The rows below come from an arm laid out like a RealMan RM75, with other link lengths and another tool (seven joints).
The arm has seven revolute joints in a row. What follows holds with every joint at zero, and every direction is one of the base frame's. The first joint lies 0.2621 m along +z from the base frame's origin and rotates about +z. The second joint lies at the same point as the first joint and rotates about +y. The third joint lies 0.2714 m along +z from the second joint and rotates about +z. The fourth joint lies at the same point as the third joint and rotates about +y. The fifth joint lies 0.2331 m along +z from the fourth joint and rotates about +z. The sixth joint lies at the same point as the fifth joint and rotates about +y. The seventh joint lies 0.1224 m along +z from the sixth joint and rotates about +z. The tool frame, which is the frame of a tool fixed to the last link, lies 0.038 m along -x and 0.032 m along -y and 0.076 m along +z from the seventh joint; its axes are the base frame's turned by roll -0.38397, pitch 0 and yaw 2.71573 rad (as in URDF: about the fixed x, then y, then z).
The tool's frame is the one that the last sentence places.
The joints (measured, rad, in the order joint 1, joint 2, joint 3, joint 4, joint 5, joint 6, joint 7), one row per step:
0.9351, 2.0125, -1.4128, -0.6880, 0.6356, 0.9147, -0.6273
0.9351, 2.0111, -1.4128, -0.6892, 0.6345, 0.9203, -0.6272
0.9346, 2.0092, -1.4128, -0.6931, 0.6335, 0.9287, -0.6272
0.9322, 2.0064, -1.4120, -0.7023, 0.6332, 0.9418, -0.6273
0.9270, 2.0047, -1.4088, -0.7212, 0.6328, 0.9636, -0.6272
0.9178, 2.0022, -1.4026, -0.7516, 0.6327, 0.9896, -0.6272
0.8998, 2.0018, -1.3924, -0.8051, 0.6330, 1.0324, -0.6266
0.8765, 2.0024, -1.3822, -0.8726, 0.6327, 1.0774, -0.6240
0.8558, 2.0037, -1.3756, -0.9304, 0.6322, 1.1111, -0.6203
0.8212, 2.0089, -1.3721, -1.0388, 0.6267, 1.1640, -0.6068
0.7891, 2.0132, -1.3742, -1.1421, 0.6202, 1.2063, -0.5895
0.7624, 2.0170, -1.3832, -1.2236, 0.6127, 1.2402, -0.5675
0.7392, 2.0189, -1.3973, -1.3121, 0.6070, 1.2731, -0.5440
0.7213, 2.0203, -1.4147, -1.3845, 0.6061, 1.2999, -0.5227
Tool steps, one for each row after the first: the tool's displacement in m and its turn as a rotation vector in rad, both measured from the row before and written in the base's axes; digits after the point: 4 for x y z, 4 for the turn. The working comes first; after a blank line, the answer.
Tool pose at each row, in the base's axes (x y z in m, rotation vector in rad; the steps are taken from these numbers as rounded here):
0.1893, 0.5572, -0.0528, 0.1855, 2.4773, 1.2219
0.1898, 0.5569, -0.0524, 0.1848, 2.4763, 1.2169
0.1898, 0.5565, -0.0516, 0.1831, 2.4760, 1.2109
0.1895, 0.5558, -0.0501, 0.1818, 2.4771, 1.2039
0.1879, 0.5543, -0.0484, 0.1810, 2.4828, 1.1936
0.1848, 0.5531, -0.0447, 0.1795, 2.4910, 1.1892
0.1795, 0.5497, -0.0399, 0.1785, 2.5073, 1.1810
0.1725, 0.5459, -0.0333, 0.1737, 2.5248, 1.1805
0.1667, 0.5424, -0.0275, 0.1681, 2.5376, 1.1849
0.1533, 0.5358, -0.0176, 0.1453, 2.5557, 1.2025
0.1401, 0.5292, -0.0073, 0.1192, 2.5667, 1.2290
0.1310, 0.5221, -0.0006, 0.1028, 2.5704, 1.2450
0.1177, 0.5144, 0.0067, 0.0722, 2.5755, 1.2671
0.1057, 0.5064, 0.0108, 0.0438, 2.5837, 1.2797

0.0005, -0.0003, 0.0004, -0.0031, -0.0026, -0.0015
0.0000, -0.0004, 0.0008, -0.0041, -0.0026, -0.0009
-0.0003, -0.0007, 0.0015, -0.0050, -0.0016, -0.0009
-0.0016, -0.0015, 0.0017, -0.0083, 0.0015, -0.0004
-0.0031, -0.0012, 0.0037, -0.0051, 0.0050, 0.0027
-0.0053, -0.0034, 0.0048, -0.0095, 0.0109, 0.0044
-0.0070, -0.0038, 0.0066, -0.0052, 0.0129, 0.0094
-0.0058, -0.0035, 0.0058, -0.0010, 0.0101, 0.0095
-0.0134, -0.0066, 0.0099, 0.0042, 0.0128, 0.0254
-0.0132, -0.0066, 0.0103, 0.0113, 0.0088, 0.0270
-0.0091, -0.0071, 0.0067, 0.0075, 0.0029, 0.0156
-0.0133, -0.0077, 0.0073, 0.0095, 0.0017, 0.0263
-0.0120, -0.0080, 0.0041, 0.0029, 0.0021, 0.0236

